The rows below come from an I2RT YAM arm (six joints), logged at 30 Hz.
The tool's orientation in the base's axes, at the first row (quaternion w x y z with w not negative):
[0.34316 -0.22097 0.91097 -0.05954]
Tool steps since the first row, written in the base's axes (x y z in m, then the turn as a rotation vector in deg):
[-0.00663 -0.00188 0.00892 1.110 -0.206 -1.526]
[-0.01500 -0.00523 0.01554 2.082 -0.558 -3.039]
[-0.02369 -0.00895 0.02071 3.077 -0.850 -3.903]
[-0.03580 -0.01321 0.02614 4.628 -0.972 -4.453]
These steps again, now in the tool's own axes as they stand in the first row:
[-0.00009 -0.00161 -0.01116 0.265 -0.189 1.870]
[0.00301 -0.00330 -0.02177 0.679 -0.462 3.634]
[0.00736 -0.00483 -0.03151 0.663 -0.859 4.924]
[0.01408 -0.00568 -0.04369 0.012 -1.386 6.346]

